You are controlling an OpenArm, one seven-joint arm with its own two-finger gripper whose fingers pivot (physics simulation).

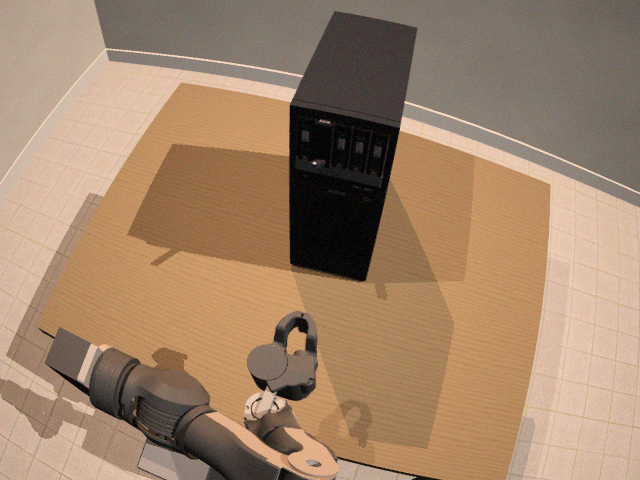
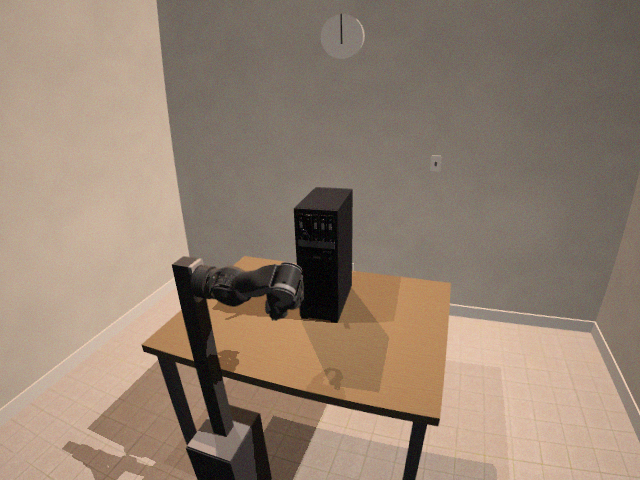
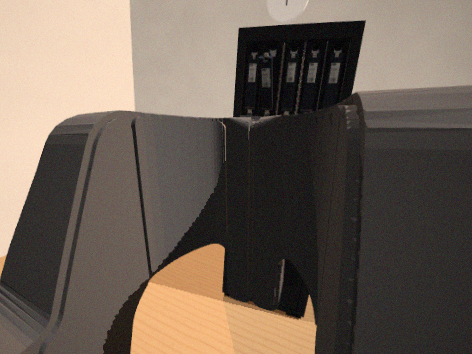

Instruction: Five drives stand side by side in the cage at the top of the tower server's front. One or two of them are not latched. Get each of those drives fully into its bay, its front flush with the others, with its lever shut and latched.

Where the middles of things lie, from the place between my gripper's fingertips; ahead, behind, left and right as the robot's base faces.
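Labels:
Relative to the black tower server [image 1: 358,75], my gripper is 42 cm short of it, 9 cm above it and 3 cm to the right of it.

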